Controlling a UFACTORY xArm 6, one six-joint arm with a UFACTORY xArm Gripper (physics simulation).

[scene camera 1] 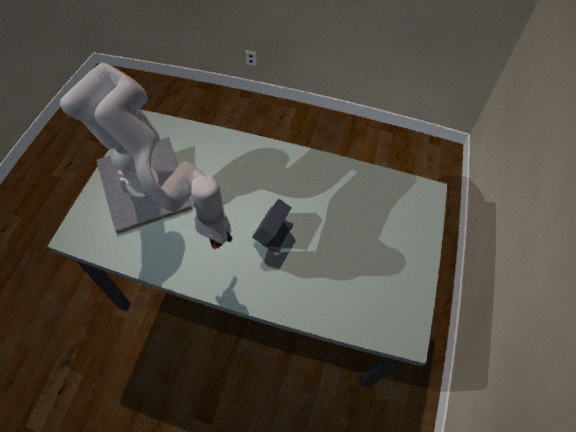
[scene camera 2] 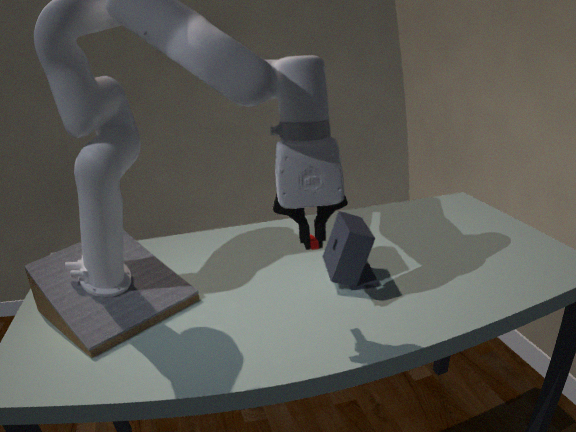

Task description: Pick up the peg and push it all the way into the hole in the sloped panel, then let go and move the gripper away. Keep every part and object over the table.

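Frame: origin at the arm's base, x left, y ahead, z down, level; metres.
Seen in the pictures: gripper, fingertip midpoint: [scene camera 1: 217, 243] [scene camera 2: 313, 246]; arm's base, origin of the base link: [scene camera 2: 104, 278].
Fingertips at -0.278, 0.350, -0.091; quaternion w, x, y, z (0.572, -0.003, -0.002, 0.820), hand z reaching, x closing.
Pixels of each thing's top centre, then the offset from my fingertips to it, as dx, dy, dz. "spot": a spot on its surface instead. Level surfaces: height alone.
- red peg, middle of its top: [scene camera 2: 310, 233] [scene camera 1: 219, 236] +0.016, +0.006, -0.015
- dark grey sloped panel, middle of its top: [scene camera 2: 349, 220] [scene camera 1: 272, 213] +0.147, +0.163, +0.032
- pale green table, its level: dz +0.161
- dark support, surface spot: [scene camera 2: 369, 276] spot: +0.108, +0.188, +0.153
The red peg [scene camera 1: 214, 245] [scene camera 2: 314, 243] is between the black fingertips. A small red part of it shows in each view; the rest is hidden by the fingers, so its exact direction is hard to tell. My gripper [scene camera 1: 221, 242] [scene camera 2: 313, 242] points down and is shut on the peg, above the table. The dark grey sloped panel [scene camera 1: 273, 220] [scene camera 2: 354, 252] stands tilted on the table, to the right of the gripper in both views. Its hole [scene camera 2: 335, 245] shows as a small dark slot in the left face in the second view. The peg is outside the hole.
The pale green table [scene camera 1: 350, 310] [scene camera 2: 280, 340] carries the arm's wood-coloured sloped base [scene camera 1: 112, 200] [scene camera 2: 150, 310] at the left. The panel leans on a dark support [scene camera 1: 286, 231] [scene camera 2: 369, 276]. The table's near edge runs below the gripper in the first view.
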